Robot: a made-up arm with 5 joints.
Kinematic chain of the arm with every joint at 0, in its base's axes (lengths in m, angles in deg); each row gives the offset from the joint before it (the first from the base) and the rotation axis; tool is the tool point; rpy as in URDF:
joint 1: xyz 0.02 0 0.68 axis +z
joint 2: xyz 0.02 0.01 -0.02 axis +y
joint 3: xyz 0.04 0 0.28 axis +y
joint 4: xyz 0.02 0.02 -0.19 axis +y
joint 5: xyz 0.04 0 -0.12 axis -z
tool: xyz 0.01 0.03 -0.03 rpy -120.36 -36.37 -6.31
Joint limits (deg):
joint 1: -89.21..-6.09
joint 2: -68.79..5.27
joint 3: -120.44..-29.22
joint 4: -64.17..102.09
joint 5: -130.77..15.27
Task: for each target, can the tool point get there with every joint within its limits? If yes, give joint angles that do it. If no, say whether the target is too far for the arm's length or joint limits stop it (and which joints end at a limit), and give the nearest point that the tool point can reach.
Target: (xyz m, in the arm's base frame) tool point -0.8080 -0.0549 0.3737
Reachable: no: too far | nearest point -0.4085 0.1023 0.9706 | short by 0.735 m
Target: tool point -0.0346 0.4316 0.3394
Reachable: no: joint limits stop it (at a limit: joint 1, joint 2, joint 3) | nearest point 0.1205 0.0499 0.6374 | short by 0.509 m
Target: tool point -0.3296 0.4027 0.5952
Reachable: no: joint limits stop it (at a limit: joint 2, joint 3, joint 4, joint 5) | nearest point -0.2688 0.3327 0.9706 | short by 0.387 m
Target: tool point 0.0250 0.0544 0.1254
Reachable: no: joint limits stop it (at a limit: joint 1, joint 2, joint 3, joint 5) | nearest point 0.1625 0.0414 0.6150 | short by 0.509 m
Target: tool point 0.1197 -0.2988 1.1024
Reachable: yes | joints -80.83 -10.43 -102.73 3.10 -67.29
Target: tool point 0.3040 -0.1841 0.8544
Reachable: yes | joints -43.43 -8.87 -75.80 44.86 -21.58
